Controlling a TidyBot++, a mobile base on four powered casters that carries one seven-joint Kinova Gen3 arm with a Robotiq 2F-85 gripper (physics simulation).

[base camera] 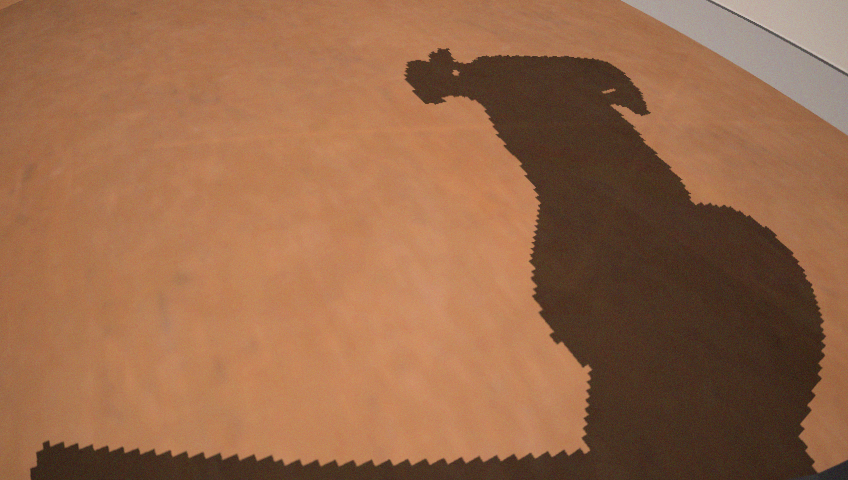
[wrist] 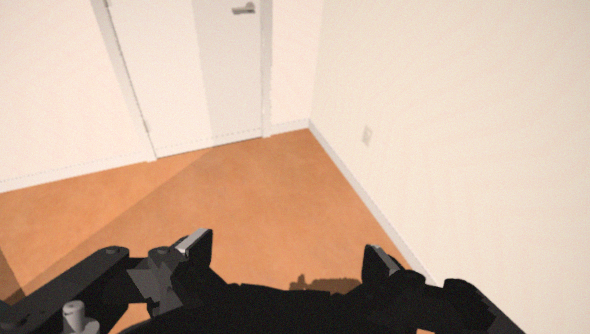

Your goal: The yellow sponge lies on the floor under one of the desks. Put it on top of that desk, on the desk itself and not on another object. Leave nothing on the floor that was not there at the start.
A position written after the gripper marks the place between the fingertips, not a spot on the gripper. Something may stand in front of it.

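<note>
White door (wrist: 190,82). The gripper (wrist: 287,253).
</note>
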